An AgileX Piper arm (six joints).
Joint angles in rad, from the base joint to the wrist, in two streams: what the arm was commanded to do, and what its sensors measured. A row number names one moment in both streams.
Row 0, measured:
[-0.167 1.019 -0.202 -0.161 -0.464 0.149]
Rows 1 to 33, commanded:
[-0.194 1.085 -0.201 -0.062 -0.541 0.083]
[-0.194 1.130 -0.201 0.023 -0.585 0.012]
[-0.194 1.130 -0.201 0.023 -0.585 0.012]
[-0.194 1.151 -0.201 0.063 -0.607 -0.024]
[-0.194 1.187 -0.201 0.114 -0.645 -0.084]
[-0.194 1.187 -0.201 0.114 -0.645 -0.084]
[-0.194 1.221 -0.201 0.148 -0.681 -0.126]
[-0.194 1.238 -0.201 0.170 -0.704 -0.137]
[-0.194 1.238 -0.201 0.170 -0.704 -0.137]
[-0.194 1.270 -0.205 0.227 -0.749 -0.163]
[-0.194 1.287 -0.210 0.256 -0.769 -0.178]
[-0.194 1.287 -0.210 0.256 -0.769 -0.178]
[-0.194 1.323 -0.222 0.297 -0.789 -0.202]
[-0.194 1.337 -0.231 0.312 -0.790 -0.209]
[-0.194 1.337 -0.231 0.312 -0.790 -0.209]
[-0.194 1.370 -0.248 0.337 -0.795 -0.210]
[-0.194 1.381 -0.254 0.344 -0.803 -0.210]
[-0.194 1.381 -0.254 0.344 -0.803 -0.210]
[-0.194 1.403 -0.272 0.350 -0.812 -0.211]
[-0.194 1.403 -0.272 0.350 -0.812 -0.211]
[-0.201 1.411 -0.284 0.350 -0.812 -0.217]
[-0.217 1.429 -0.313 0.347 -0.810 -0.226]
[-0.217 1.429 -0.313 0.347 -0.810 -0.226]
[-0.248 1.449 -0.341 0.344 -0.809 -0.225]
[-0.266 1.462 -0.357 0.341 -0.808 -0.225]
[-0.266 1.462 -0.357 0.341 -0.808 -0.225]
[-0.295 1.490 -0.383 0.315 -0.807 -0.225]
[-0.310 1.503 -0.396 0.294 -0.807 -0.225]
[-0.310 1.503 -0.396 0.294 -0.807 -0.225]
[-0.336 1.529 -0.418 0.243 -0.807 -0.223]
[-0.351 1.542 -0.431 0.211 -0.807 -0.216]
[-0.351 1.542 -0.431 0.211 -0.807 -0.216]
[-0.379 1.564 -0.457 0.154 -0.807 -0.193]
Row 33, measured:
[-0.344 1.541 -0.423 0.239 -0.792 -0.213]
